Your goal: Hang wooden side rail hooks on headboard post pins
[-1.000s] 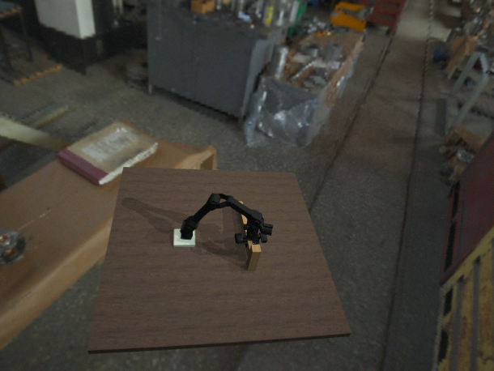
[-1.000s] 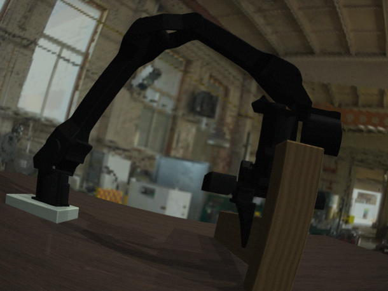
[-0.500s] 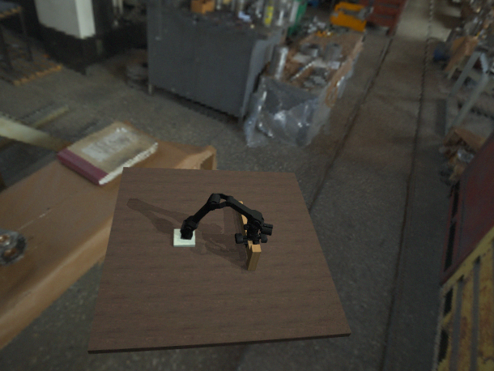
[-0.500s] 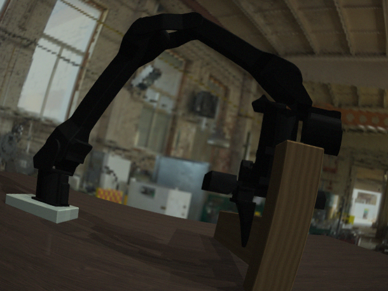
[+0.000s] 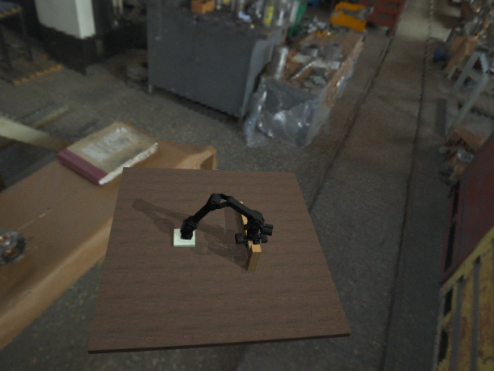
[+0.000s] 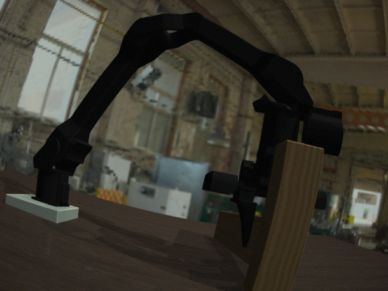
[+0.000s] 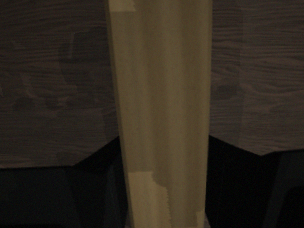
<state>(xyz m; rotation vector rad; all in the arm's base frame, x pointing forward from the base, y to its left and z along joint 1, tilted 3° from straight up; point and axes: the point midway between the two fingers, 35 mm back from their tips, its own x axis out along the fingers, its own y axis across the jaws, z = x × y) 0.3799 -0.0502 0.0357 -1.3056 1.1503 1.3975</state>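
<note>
Now: the wooden headboard post 20 mm ahead of my gripper tip, 110 mm to the right of it and 40 mm above it.
</note>
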